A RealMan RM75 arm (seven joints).
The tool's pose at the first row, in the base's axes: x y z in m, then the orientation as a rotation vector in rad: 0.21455, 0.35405, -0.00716, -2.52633, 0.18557, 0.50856
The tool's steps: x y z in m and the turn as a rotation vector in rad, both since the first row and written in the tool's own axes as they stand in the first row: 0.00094, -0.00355, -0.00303, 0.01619, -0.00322, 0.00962; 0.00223, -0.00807, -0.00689, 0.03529, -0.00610, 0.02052; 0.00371, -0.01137, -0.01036, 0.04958, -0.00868, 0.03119; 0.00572, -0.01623, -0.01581, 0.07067, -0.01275, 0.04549; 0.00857, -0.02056, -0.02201, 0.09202, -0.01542, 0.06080
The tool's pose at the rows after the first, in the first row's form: 0.21721, 0.35536, -0.00343, -2.50986, 0.19995, 0.51289; 0.22068, 0.35702, 0.00128, -2.49062, 0.21654, 0.51660; 0.22391, 0.35786, 0.00501, -2.47606, 0.23187, 0.52083; 0.22863, 0.35892, 0.01085, -2.45434, 0.25238, 0.52672; 0.23423, 0.35911, 0.01667, -2.43264, 0.27452, 0.53111
